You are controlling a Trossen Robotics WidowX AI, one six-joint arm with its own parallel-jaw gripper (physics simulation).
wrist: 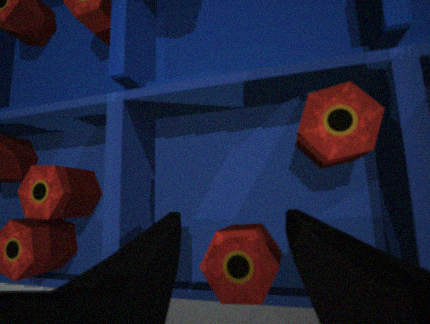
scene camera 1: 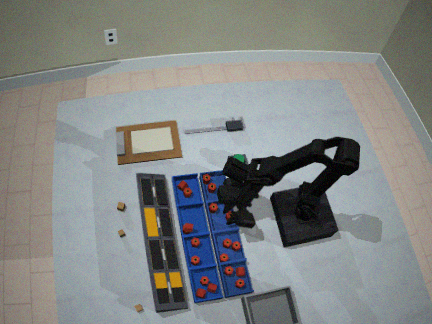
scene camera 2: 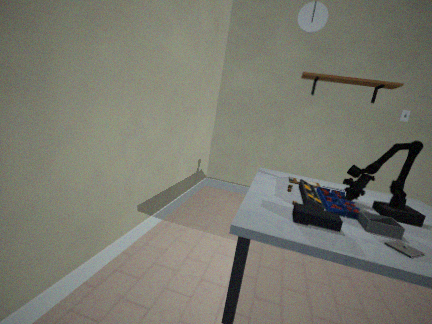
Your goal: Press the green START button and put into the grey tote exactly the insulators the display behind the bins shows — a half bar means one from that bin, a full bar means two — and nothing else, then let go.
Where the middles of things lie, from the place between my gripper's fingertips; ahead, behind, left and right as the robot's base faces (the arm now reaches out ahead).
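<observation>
There's the dark box (scene camera 2: pixel 302 214), and from my hand it's 10 mm above, 220 mm ahead and 460 mm to the left.
</observation>
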